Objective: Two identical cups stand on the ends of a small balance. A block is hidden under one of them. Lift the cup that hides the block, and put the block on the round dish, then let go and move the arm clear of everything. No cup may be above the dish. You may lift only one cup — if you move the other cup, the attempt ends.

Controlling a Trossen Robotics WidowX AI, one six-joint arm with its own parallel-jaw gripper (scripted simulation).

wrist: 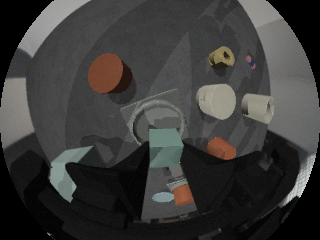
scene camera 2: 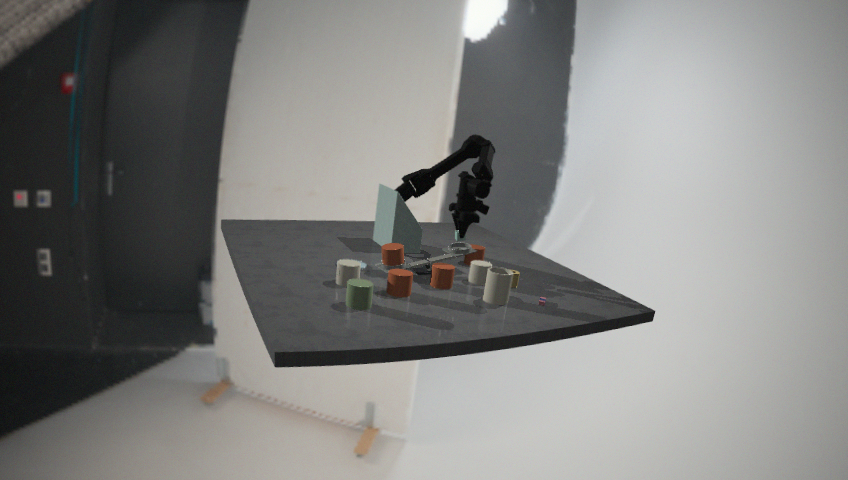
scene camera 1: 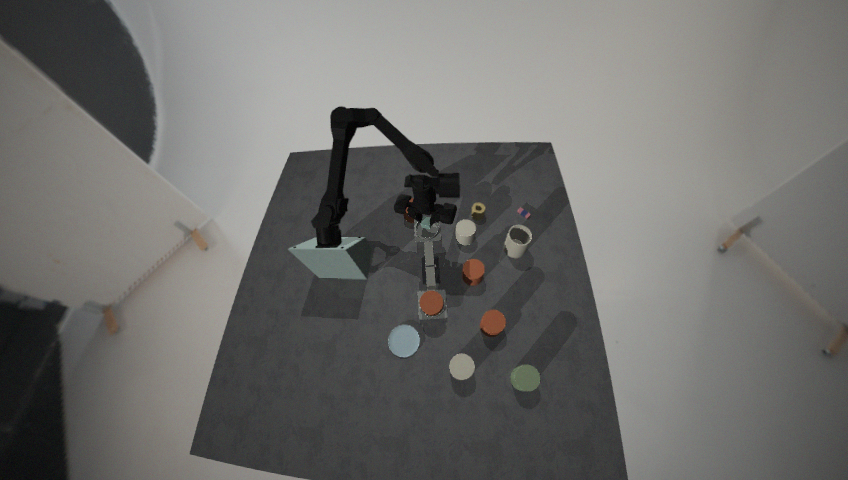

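Note:
My gripper (scene camera 1: 426, 223) holds a teal block; the gripper (scene camera 2: 460, 236) is visible also as the gripper (wrist: 163, 144). A balance (scene camera 1: 427, 236) is present, with further views of the balance (scene camera 2: 455, 250) and the balance (wrist: 163, 111). An orange cup (wrist: 108, 74) and a cream mug (wrist: 260, 108) are in sight too.

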